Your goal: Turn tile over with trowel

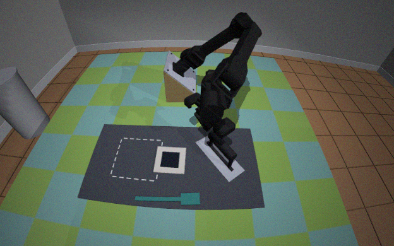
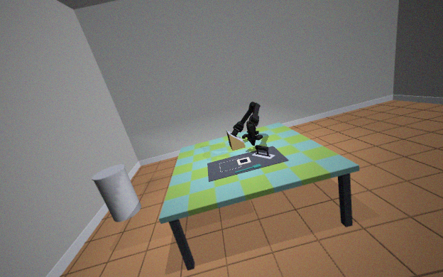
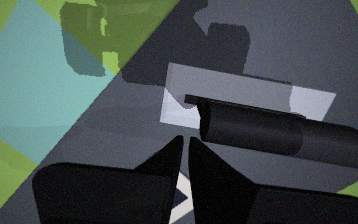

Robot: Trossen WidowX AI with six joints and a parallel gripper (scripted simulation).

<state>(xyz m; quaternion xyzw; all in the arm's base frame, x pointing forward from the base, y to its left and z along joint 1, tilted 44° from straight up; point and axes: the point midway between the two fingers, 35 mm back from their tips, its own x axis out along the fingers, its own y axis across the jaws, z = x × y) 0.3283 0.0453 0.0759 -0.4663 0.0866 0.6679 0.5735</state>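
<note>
My gripper tip is now 5 cm above the dark grey trowel, 4 cm to the right of it and 4 cm short of it. Also, from my gripper tip: dark mat: 13 cm to the right, 11 cm below, 7 cm ahead; tile: 13 cm to the right, 8 cm below, 6 cm ahead; teal flat tool: 21 cm ahead, 13 cm to the right, 8 cm below.
</note>
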